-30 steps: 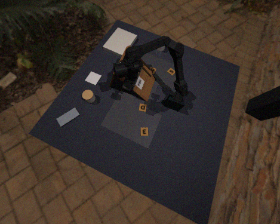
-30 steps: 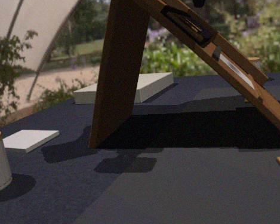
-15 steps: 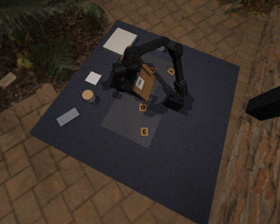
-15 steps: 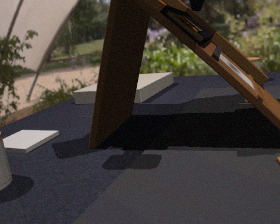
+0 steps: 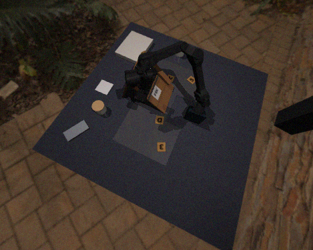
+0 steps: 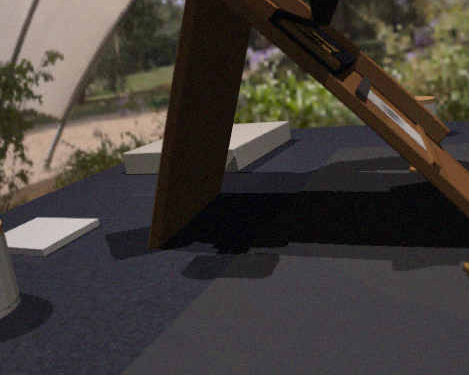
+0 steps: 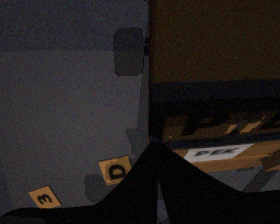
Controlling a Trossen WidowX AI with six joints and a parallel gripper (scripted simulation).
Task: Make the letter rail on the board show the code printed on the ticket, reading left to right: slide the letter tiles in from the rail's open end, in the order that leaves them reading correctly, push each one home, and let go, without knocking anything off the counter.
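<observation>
Right now the letter tile is 3 cm to the right of my gripper tip, 2 cm ahead of it and 1 cm below it. Also, from my gripper tip: grey card (39 cm to the left, 28 cm ahead, 18 cm below); then white card (34 cm ahead, 18 cm below, 4 cm to the left); then white ticket (9 cm to the right, 8 cm below, 3 cm behind).
</observation>
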